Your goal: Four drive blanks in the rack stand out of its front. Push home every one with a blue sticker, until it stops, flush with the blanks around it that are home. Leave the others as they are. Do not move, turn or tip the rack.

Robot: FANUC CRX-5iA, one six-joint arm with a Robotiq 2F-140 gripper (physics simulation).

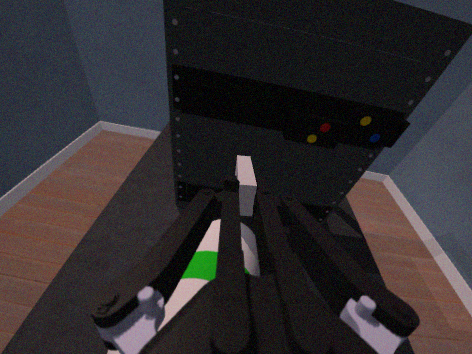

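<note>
The dark rack (260,40) stands upright ahead, with a blacker horizontal band (225,95) across its front. At the band's right part, dark blanks stand out past its lower edge; their borders are hard to tell apart. A blue sticker (375,137) is at the far right, just below a yellow sticker (365,121). Further left are a red sticker (325,127) and a second yellow sticker (312,138). My gripper (242,168) is shut and empty, its pale tip in front of the rack's lower part, below and left of the stickers. Whether the tip touches anything cannot be told.
A dark table top (120,220) lies under the rack. A pale arm part with a green band (200,265) shows behind the gripper's linkage. Wooden floor (95,175) (395,225) shows on both sides, with blue-grey walls (125,60) beyond.
</note>
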